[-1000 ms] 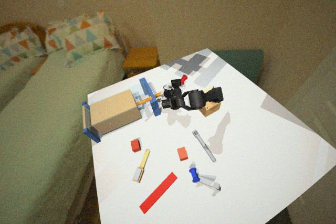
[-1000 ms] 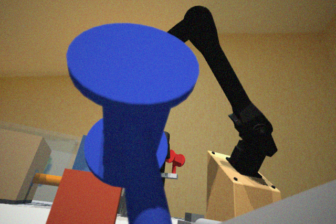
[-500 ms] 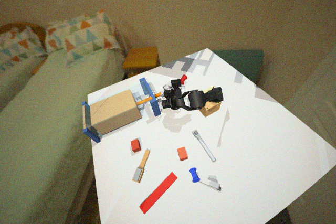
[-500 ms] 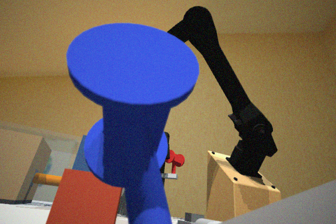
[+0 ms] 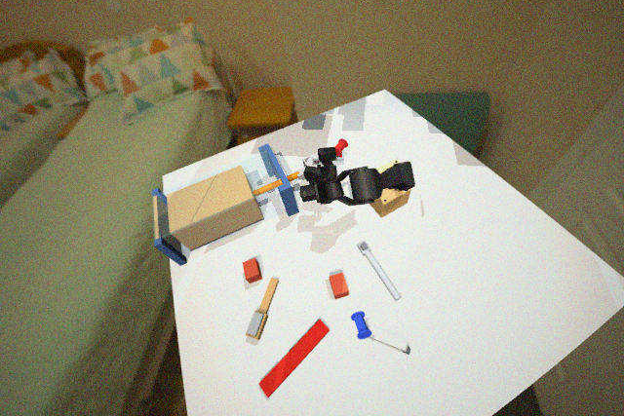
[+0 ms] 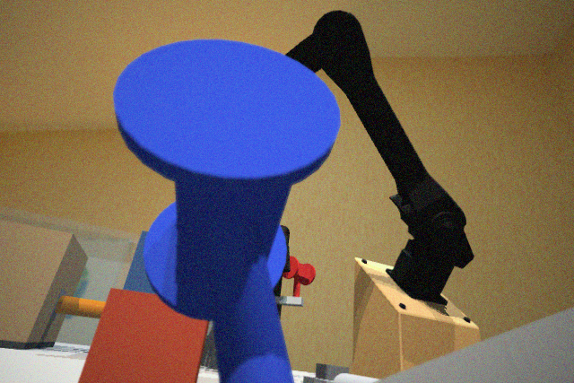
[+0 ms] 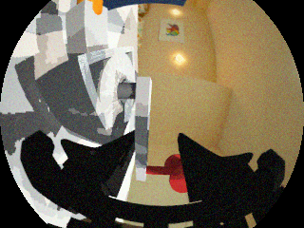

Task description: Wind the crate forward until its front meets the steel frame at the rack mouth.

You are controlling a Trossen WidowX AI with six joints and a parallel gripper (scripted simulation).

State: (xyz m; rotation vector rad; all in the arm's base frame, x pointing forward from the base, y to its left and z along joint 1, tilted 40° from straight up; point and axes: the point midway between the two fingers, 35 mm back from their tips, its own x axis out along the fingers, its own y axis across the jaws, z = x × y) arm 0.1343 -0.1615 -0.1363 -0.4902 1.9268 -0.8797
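The red grip lies 4 cm to the left of my gripper tip, 3 cm behind it and 2 cm above it. The rest, counted from my gripper tip: grey winch (10 cm below, 3 cm to the right, 3 cm ahead); then winch drum (10 cm below, 4 cm ahead, 2 cm to the right); then grey crank arm (2 cm to the left, 1 cm below, 1 cm behind).
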